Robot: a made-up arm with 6 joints.
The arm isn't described. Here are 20 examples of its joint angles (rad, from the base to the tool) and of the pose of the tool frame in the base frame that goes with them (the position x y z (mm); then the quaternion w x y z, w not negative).
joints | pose
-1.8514 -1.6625 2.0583 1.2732 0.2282 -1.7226 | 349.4 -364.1 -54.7 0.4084 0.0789 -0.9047 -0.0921
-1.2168 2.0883 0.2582 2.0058 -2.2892 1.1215 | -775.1 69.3 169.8 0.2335 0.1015 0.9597 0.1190
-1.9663 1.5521 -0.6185 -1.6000 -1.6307 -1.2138 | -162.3 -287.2 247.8 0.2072 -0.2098 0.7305 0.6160
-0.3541 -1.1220 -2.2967 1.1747 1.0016 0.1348 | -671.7 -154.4 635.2 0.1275 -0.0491 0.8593 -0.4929
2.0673 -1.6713 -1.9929 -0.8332 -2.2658 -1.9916 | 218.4 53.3 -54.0 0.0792 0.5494 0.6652 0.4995
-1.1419 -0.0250 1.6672 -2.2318 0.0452 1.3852 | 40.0 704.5 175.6 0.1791 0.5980 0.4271 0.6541
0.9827 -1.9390 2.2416 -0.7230 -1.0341 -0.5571 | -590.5 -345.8 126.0 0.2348 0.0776 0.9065 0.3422
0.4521 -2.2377 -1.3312 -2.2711 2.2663 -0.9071 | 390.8 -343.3 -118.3 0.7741 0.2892 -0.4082 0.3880
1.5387 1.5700 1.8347 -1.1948 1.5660 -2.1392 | -509.1 260.4 39.0 0.3651 -0.4930 -0.5908 -0.5240
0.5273 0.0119 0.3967 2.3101 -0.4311 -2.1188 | 176.4 142.6 386.8 0.3108 0.2673 0.6226 -0.6665
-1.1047 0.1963 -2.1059 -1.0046 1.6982 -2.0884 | -624.7 -130.2 -136.7 0.0368 0.7094 0.7021 -0.0499
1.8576 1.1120 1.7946 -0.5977 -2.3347 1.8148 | -25.1 367.7 -408.3 0.5974 -0.3060 0.5266 0.5217
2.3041 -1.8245 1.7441 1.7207 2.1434 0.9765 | -67.4 -636.4 -561.7 0.8616 -0.0169 0.4753 -0.1772
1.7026 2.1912 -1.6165 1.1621 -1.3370 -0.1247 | 162.1 81.6 -465.3 0.7386 0.3187 0.3012 -0.5121
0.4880 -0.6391 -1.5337 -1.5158 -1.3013 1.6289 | 383.0 78.7 -581.2 0.1899 0.8977 0.2923 -0.2695
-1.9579 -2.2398 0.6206 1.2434 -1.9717 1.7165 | -387.3 737.1 -157.7 0.2266 -0.5092 -0.6846 0.4697
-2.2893 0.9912 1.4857 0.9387 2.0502 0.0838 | -218.4 -729.1 21.7 0.4395 -0.1665 0.8260 0.3113
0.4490 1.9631 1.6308 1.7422 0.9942 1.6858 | -716.6 281.6 712.0 0.3179 -0.3520 -0.3469 -0.8091
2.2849 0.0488 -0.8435 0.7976 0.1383 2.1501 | 795.5 338.6 -124.1 0.5216 -0.7122 0.4660 0.0597
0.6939 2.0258 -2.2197 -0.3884 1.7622 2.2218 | 936.5 -32.3 196.5 0.8936 0.2448 0.0015 0.3762
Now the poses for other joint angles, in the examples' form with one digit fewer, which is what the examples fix.
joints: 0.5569 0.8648 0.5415 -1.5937 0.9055 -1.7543
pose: 380 538 368 0.022 -0.950 0.290 -0.113
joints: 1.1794 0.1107 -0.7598 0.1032 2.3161 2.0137
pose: 678 340 -546 0.119 -0.848 0.165 0.489
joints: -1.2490 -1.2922 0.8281 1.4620 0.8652 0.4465
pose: 161 -153 -947 0.708 -0.083 0.534 0.454
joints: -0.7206 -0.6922 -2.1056 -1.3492 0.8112 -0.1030
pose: -705 -601 25 0.564 -0.256 -0.345 -0.705
